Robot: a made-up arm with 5 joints.
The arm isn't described. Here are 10 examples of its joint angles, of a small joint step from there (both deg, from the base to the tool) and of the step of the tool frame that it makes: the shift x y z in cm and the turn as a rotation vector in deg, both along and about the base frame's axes.
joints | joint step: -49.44 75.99 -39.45 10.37 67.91 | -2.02 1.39 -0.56 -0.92 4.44
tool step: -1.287 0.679 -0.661 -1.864 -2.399 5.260
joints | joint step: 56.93 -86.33 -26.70 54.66 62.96 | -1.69 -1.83 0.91 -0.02 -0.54
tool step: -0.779 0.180 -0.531 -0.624 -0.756 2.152
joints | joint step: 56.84 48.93 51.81 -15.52 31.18 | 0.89 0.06 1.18 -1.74 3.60
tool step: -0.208 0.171 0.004 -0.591 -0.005 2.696
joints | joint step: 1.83 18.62 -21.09 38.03 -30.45 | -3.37 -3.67 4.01 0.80 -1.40
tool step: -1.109 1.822 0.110 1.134 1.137 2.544
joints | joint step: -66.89 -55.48 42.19 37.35 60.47 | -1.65 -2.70 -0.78 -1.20 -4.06
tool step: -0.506 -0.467 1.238 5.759 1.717 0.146
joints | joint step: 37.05 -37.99 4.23 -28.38 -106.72 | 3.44 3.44 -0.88 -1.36 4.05
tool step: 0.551 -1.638 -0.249 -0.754 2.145 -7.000
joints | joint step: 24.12 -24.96 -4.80 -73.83 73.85 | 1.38 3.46 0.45 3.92 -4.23
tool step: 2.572 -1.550 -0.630 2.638 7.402 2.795
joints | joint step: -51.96 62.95 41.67 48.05 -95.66 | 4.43 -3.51 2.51 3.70 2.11
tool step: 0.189 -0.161 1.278 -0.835 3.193 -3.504
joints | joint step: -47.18 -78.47 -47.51 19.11 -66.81 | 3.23 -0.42 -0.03 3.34 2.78
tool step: -0.843 1.315 -0.206 -1.546 2.552 -5.909
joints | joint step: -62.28 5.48 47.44 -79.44 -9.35 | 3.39 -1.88 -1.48 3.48 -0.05
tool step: 1.496 -0.479 0.844 -0.083 0.098 -3.368
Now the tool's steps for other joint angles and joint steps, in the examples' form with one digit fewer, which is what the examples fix.
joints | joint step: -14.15 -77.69 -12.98 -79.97 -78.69 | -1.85 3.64 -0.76 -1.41 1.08
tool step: 1.47 -0.47 1.24 0.64 1.70 1.66
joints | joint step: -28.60 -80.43 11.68 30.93 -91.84 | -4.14 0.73 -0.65 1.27 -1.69
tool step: 0.10 0.05 -0.09 0.47 1.85 5.16
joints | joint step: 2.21 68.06 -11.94 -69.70 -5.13 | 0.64 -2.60 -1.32 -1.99 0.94
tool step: 0.42 -0.41 2.54 -1.16 -5.86 -0.91
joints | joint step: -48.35 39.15 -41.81 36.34 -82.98 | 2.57 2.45 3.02 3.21 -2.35
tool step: 0.75 -1.49 -3.13 -5.09 7.27 -4.01
